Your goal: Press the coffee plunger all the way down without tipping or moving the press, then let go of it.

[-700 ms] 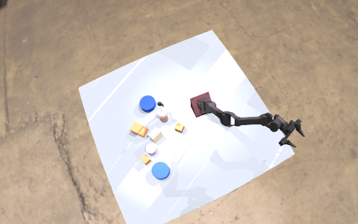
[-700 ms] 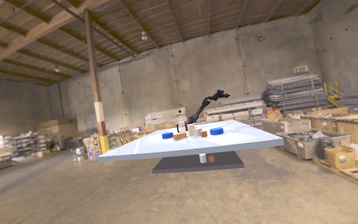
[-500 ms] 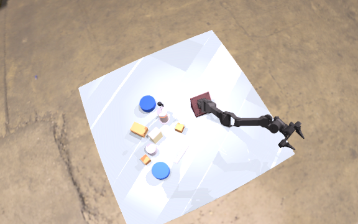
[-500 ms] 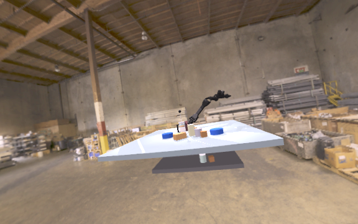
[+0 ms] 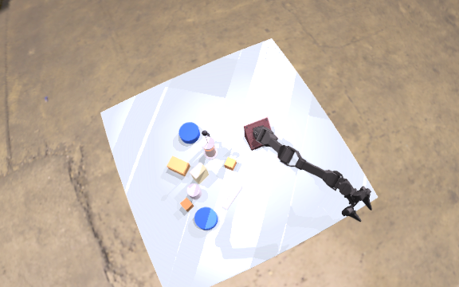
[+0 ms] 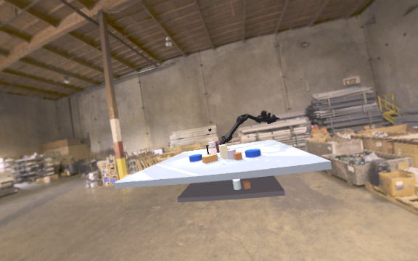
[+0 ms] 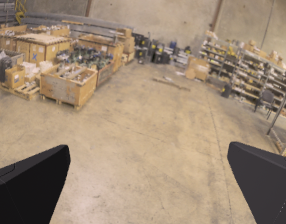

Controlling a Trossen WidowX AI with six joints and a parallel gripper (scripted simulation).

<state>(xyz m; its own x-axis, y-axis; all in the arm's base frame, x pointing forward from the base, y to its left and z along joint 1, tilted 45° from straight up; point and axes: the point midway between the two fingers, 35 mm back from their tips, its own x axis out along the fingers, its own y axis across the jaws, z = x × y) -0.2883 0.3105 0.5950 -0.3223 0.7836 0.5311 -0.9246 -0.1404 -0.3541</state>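
Now: gripper tip 69 cm to the left of the coffee press, 60 cm short of it and 13 cm above it. The rest, counted from my gripper tip: cream block: 70 cm ahead, 55 cm to the right, 20 cm below.
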